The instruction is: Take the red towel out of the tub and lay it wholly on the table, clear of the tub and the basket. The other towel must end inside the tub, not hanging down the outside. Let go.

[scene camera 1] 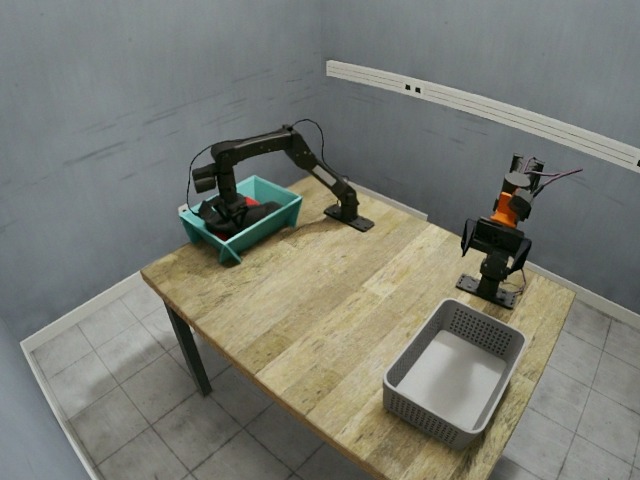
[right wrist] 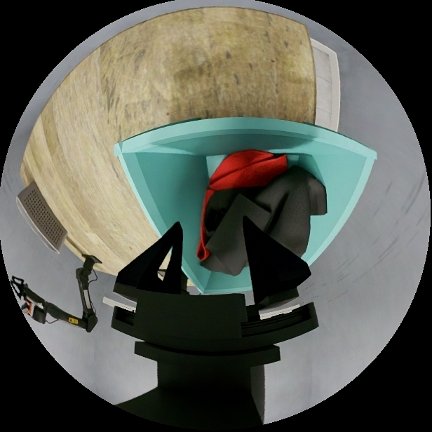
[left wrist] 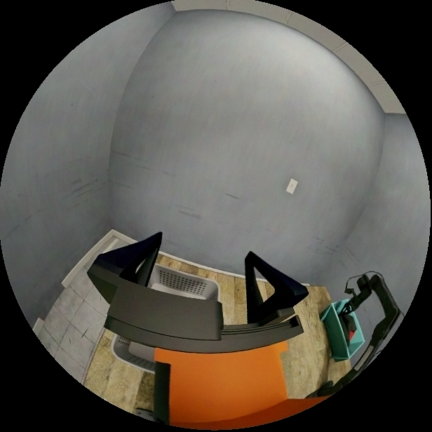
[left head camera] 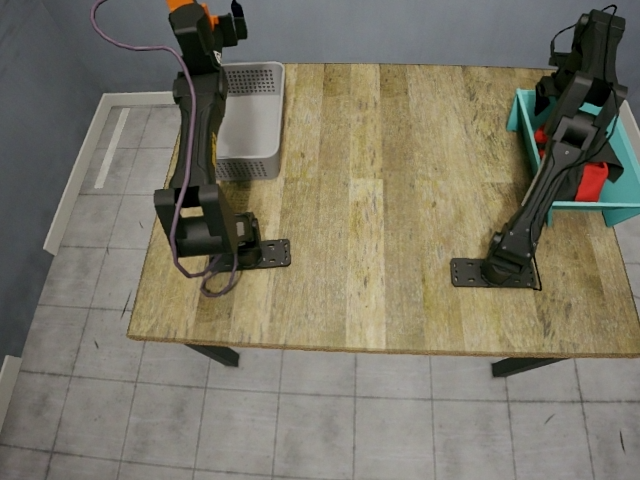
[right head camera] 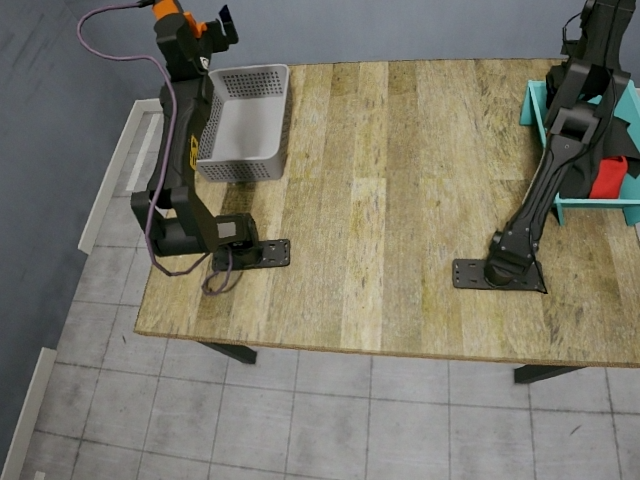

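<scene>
The red towel (left head camera: 591,181) (right head camera: 610,177) (scene camera 1: 250,201) (right wrist: 245,172) lies in the teal tub (left head camera: 594,206) (right head camera: 599,203) (right wrist: 150,190), largely beneath the dark grey towel (left head camera: 566,186) (right head camera: 576,180) (right wrist: 295,210). In the right wrist view, red shows along the dark towel's far edge and as a thin strip at its left. My right gripper (right wrist: 211,223) is partly open, low in the tub over the dark towel; where its fingertips touch cloth is unclear. My left gripper (left wrist: 206,247) (scene camera 1: 496,250) is open and empty, raised high near the basket, far from the tub.
The grey perforated basket (left head camera: 248,169) (right head camera: 240,170) (scene camera 1: 429,423) (right wrist: 42,217) stands empty at the far left of the table in the head views. The tub is at the table's right end there, and its walls stand around my right gripper. A wall rises behind the table.
</scene>
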